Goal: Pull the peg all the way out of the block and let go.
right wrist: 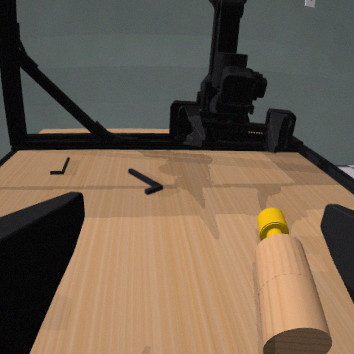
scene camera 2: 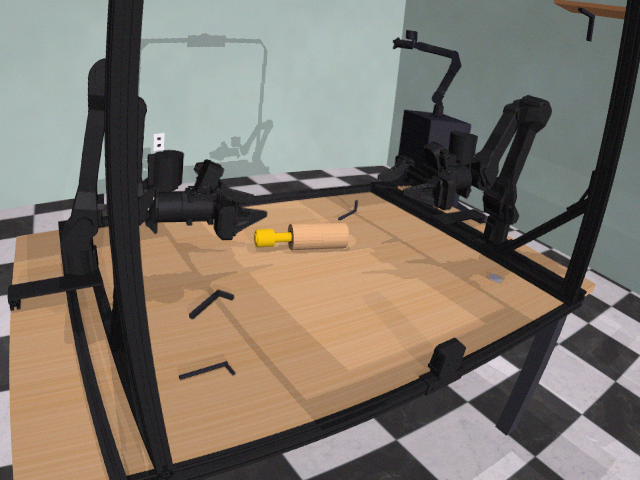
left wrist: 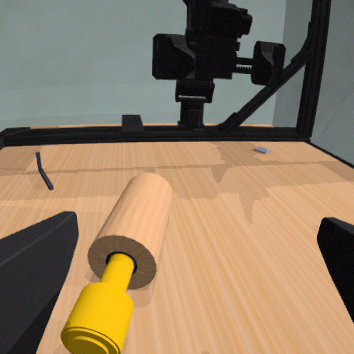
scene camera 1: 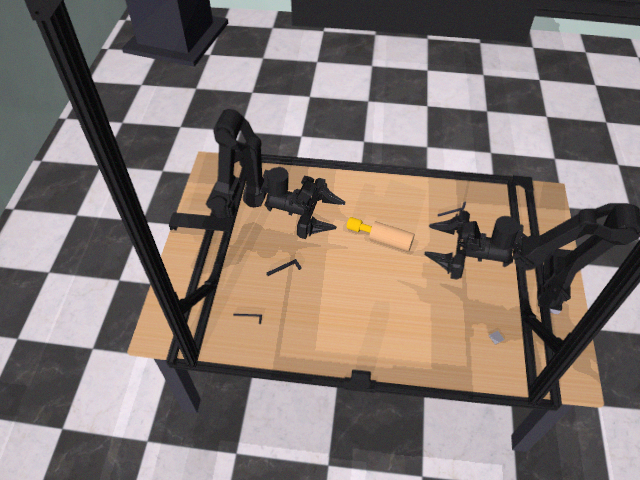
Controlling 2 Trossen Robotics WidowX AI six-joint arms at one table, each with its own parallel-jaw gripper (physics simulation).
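Where they show: left gripper, fingertip midpoint: (right wrist: 239, 145) (scene camera 2: 260, 205) (left wrist: 202, 227) (scene camera 1: 341, 215); right gripper, fingertip midpoint: (right wrist: 207, 211) (scene camera 2: 389, 184) (left wrist: 233, 64) (scene camera 1: 426, 239); left arm's base, origin of the base link: (right wrist: 209, 138) (scene camera 2: 81, 270) (scene camera 1: 223, 212); right arm's base, origin of the base link: (scene camera 2: 494, 239) (left wrist: 190, 124) (scene camera 1: 549, 298).
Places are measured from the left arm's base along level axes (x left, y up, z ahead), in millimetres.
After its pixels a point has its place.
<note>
A round wooden block (scene camera 1: 391, 236) @(x 37, y 31, z 512 mm) (scene camera 2: 319, 236) @(x 29, y 19, z 504 mm) (left wrist: 136, 220) @(x 50, y 35, z 474 mm) (right wrist: 290, 290) @(x 45, y 35, z 533 mm) lies on its side on the table. A yellow peg (scene camera 1: 354, 224) @(x 55, y 22, z 398 mm) (scene camera 2: 265, 237) @(x 50, y 17, z 393 mm) (left wrist: 100, 317) @(x 61, y 25, z 386 mm) (right wrist: 272, 221) @(x 59, y 25, z 412 mm) has a thick head outside the block's left end, and its thin shaft enters the hole; the part inside is hidden. My left gripper (scene camera 1: 340, 214) @(x 12, y 103, z 366 mm) is open and empty, to the left of the peg head and above the table. My right gripper (scene camera 1: 428, 240) @(x -42, y 156, z 611 mm) is open and empty, to the right of the block's far end.
Black hex keys (scene camera 1: 283, 267) @(x -129, y -13, z 239 mm) (scene camera 1: 248, 315) @(x -304, y -14, z 201 mm) (scene camera 2: 349, 211) @(x 227, y -13, z 671 mm) lie on the table, two at the left front and one behind the block. A small grey square (scene camera 1: 496, 337) @(x -173, y -17, z 851 mm) (scene camera 2: 495, 277) @(x -171, y -16, z 850 mm) lies at the right front. A black frame (scene camera 1: 268, 377) @(x -451, y -24, z 312 mm) surrounds the work area.
</note>
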